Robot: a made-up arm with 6 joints. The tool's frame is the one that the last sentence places.
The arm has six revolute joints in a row. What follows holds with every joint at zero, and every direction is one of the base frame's. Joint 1 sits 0.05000 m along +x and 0.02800 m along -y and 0.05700 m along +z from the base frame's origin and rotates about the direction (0.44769, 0.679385, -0.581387). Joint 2 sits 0.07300 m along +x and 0.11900 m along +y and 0.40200 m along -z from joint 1 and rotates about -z. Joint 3 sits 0.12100 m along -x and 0.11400 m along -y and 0.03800 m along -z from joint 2 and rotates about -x. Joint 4 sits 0.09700 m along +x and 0.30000 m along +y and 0.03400 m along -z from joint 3 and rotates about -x. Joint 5 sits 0.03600 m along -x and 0.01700 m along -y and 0.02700 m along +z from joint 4 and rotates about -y. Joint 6 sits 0.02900 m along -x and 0.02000 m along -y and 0.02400 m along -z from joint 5 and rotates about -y. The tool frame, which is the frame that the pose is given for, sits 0.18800 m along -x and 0.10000 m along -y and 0.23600 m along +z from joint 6; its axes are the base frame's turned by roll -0.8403, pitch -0.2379 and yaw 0.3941 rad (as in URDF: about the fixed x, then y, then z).
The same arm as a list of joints. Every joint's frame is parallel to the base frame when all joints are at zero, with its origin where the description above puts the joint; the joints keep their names.
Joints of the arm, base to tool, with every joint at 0 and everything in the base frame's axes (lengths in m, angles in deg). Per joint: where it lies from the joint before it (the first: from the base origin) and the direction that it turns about. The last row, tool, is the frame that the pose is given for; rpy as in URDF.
joint 1: xyz 0.05 -0.028 0.057 axis 0.44769 0.679385 -0.581387
joint 2: xyz 0.073 0.119 -0.402 axis 0 0 -1
joint 3: xyz -0.121 -0.114 -0.038 axis -1 0 0
joint 4: xyz 0.097 0.3 -0.034 axis -1 0 0
joint 5: xyz -0.036 -0.017 0.027 axis 0 -1 0
joint 6: xyz -0.029 -0.02 -0.024 axis 0 -1 0
tool: xyz -0.188 -0.1 0.236 rpy -48.15 -13.63 22.58

